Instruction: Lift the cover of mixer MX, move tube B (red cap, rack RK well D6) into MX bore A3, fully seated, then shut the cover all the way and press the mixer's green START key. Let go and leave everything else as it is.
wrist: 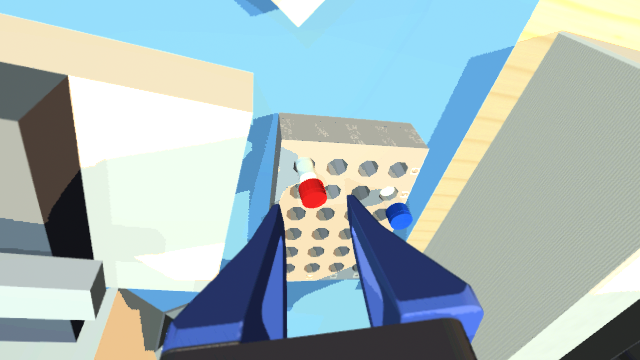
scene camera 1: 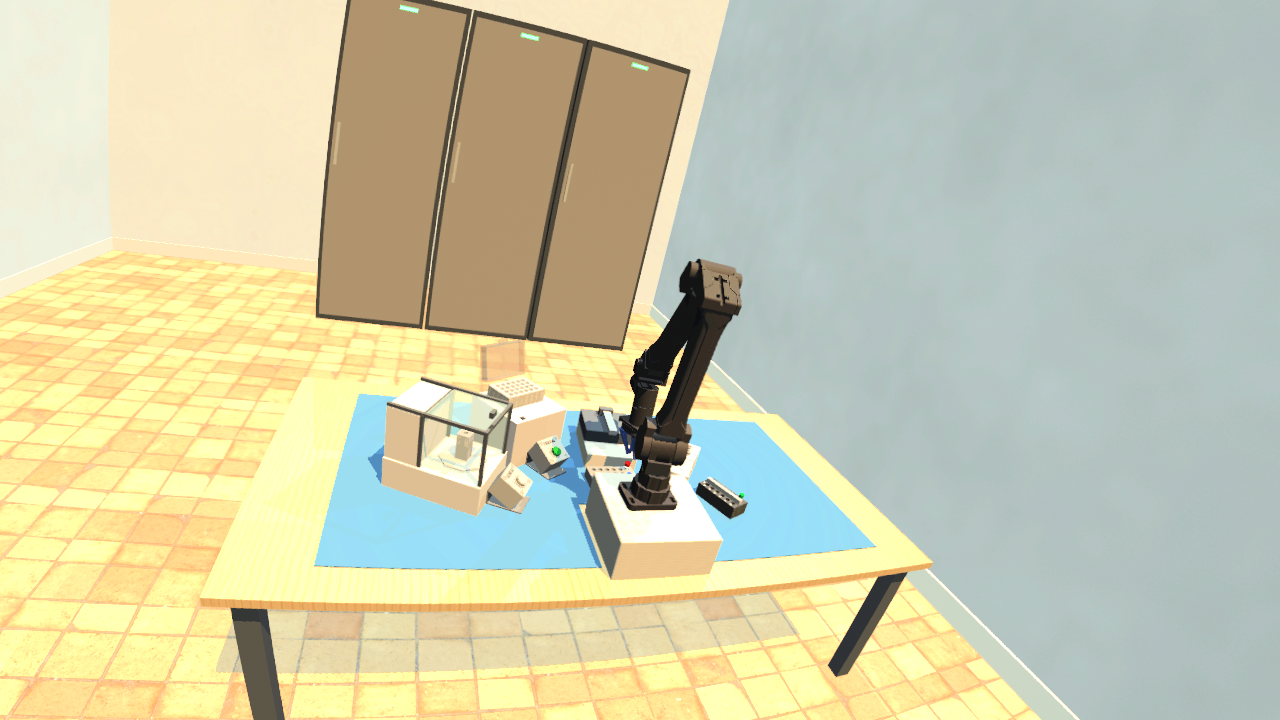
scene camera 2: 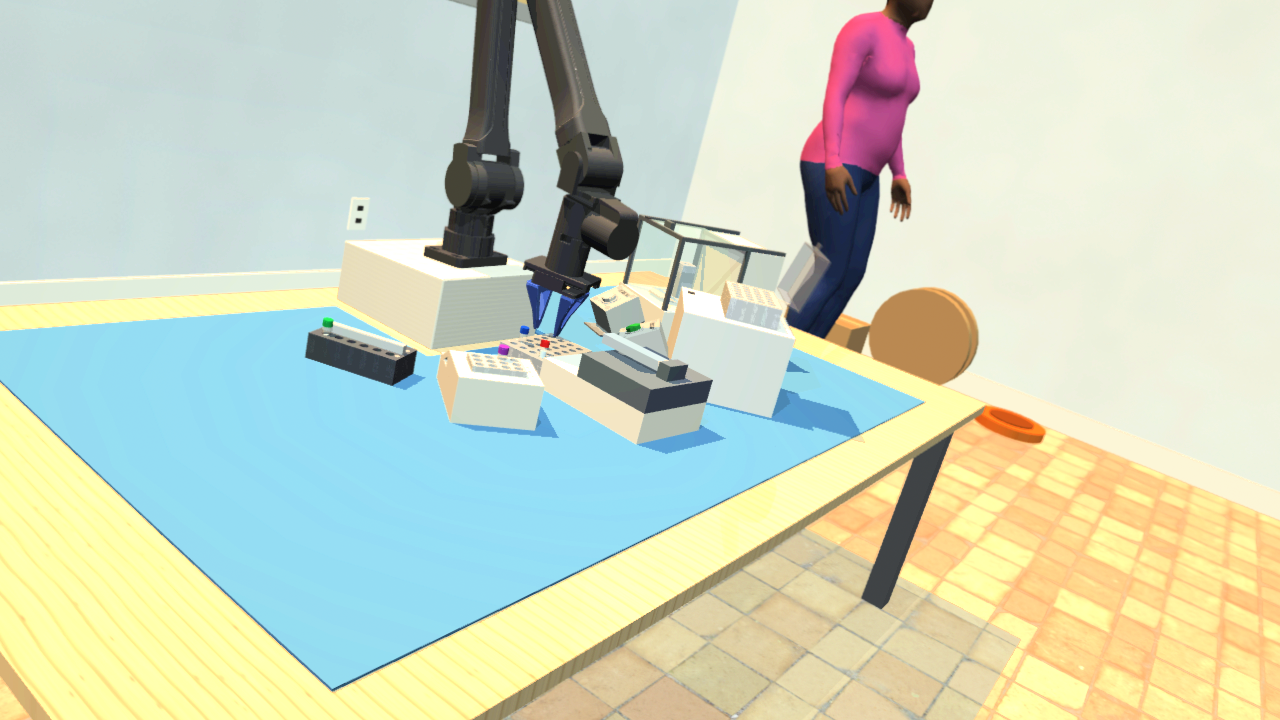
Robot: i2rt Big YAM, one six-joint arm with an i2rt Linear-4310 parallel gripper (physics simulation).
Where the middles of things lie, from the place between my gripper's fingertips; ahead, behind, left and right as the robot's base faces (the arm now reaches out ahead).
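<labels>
Low dark-topped device (scene camera 2: 642,395): my hand is 2 cm above it, 2 cm to the right of it and 14 cm short of it. Going by their middles, this device is the nearest to my hand of the things named here. Glass-walled enclosure (scene camera 1: 445,444): 2 cm behind my hand, 4 cm above it, 48 cm to the left of it.
</labels>
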